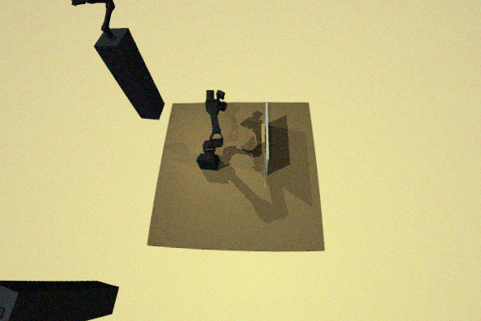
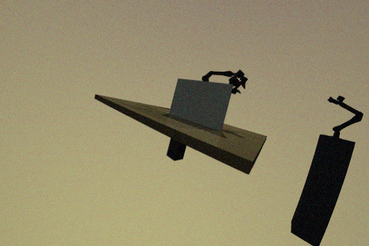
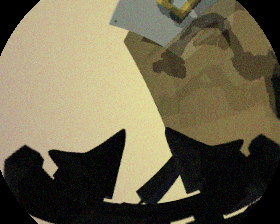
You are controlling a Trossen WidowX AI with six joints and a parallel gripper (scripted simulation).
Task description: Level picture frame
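Now: gripper tip 34 cm short of the yellow picture frame, 18 cm to the left of it and 18 cm above it. From my gripper tip the other things lie so: thin upright wall 35 cm ahead, 20 cm below, 19 cm to the right.
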